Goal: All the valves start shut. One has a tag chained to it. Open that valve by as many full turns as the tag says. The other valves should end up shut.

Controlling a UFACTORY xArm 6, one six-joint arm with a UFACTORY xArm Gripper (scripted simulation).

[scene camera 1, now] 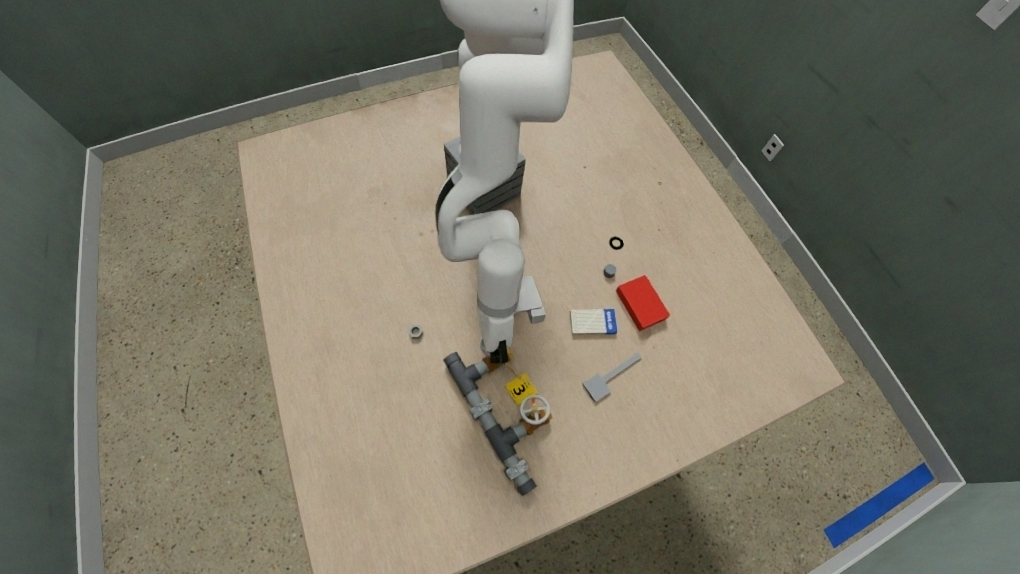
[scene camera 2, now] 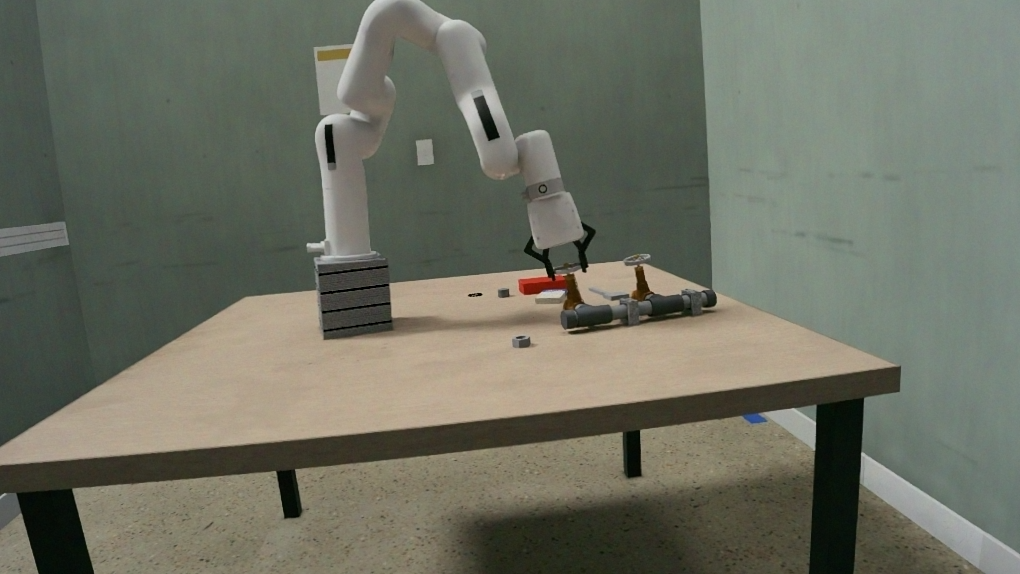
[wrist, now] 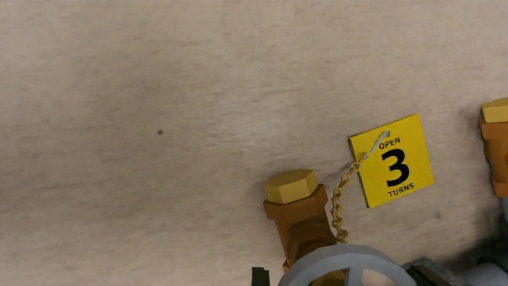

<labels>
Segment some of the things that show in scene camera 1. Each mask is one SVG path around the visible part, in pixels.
My gripper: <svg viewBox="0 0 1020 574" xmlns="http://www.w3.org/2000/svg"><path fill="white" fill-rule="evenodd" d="M477 307L477 318L485 347L490 352L490 363L508 362L506 345L509 348L512 343L514 313L505 318L492 318L485 315Z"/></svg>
A red block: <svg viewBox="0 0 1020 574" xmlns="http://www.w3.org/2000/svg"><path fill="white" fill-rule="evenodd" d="M646 275L619 285L616 289L618 296L639 332L666 320L670 316Z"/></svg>
</labels>
